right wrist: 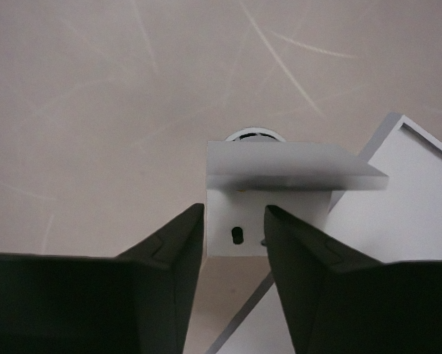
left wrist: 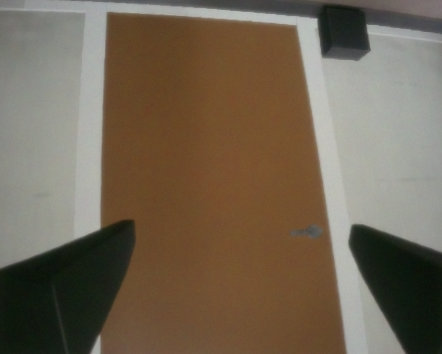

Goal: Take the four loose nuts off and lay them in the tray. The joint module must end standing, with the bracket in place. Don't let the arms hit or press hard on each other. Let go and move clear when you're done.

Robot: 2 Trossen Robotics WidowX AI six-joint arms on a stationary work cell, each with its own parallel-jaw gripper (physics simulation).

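Places are measured from the left arm's base along level axes (x right, y ahead, z up), in centimetres.
Pixels of known places: left gripper, fingertip midpoint: (left wrist: 243, 232); right gripper, fingertip midpoint: (right wrist: 234, 214).
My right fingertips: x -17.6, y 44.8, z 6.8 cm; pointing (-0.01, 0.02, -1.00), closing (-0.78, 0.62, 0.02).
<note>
Ahead of a thing's pixels: the offset from my right fingertips to its middle. "spot": to the spot under its first point.
In the right wrist view, the light grey bracket @[dx -0.9, dy +2.7, dz -2.1 cm] (right wrist: 280, 160) stands at the centre, its upright plate over a flat face. A dark stud @[dx +1.6, dy +3.0, dz -3.8 cm] (right wrist: 237, 235) shows on that face; a second dark stud is mostly hidden by the right finger. A tiny yellow sliver @[spot: dx -0.4, dy +0.6, dz -2.9 cm] (right wrist: 242, 190), maybe part of a nut, shows under the plate's edge. Part of a round rim @[spot: dx -2.6, dy +0.4, dz -10.0 cm] (right wrist: 255, 131), apparently the joint module, shows behind the plate. My right gripper (right wrist: 234, 214) is partly open and empty, its fingertips over the bracket's face. My left gripper (left wrist: 243, 232) is wide open and empty, facing a door.
The pale tray (right wrist: 382, 135) lies at the right and runs under the right finger to the bottom of the right wrist view, close to the bracket. The left wrist view shows a brown door (left wrist: 210, 125) and a dark box @[dx +37.9, dy +10.9, dz -7.3 cm] (left wrist: 343, 31) at the upper right.
</note>
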